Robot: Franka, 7 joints.
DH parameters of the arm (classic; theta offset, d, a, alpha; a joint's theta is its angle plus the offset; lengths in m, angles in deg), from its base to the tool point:
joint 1: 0 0.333 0 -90
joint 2: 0 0 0 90
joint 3: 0 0.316 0.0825 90
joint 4: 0 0 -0.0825 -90
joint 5: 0 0.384 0 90
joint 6: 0 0 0.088 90
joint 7: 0 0.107 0 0
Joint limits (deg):
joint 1: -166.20..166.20
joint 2: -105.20..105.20
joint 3: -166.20..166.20
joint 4: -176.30..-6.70
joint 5: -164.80..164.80
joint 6: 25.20..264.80
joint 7: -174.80..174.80
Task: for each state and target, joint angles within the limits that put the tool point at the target. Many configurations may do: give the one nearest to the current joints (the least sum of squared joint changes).
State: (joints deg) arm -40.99 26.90 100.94 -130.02 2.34 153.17 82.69
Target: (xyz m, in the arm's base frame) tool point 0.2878 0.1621 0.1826
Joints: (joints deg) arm -65.38 18.09 86.42 -161.01 2.30 140.24 82.69
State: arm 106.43 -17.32 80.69 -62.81 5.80 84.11 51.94
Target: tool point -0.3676 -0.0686 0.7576
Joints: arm 111.31 -34.09 51.82 -82.24 -2.22 51.00 51.94
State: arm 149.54 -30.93 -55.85 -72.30 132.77 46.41 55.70
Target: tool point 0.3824 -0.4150 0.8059
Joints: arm 121.09 -65.81 -51.82 -46.27 138.15 40.69 55.70
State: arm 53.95 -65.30 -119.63 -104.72 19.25 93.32 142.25
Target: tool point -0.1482 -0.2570 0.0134
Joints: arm 26.27 -56.15 -159.76 -124.87 7.38 81.17 142.25
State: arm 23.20 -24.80 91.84 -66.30 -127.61 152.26 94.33
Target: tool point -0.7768 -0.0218 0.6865
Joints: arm 23.14 -59.36 103.56 -32.69 -128.99 138.25 94.33
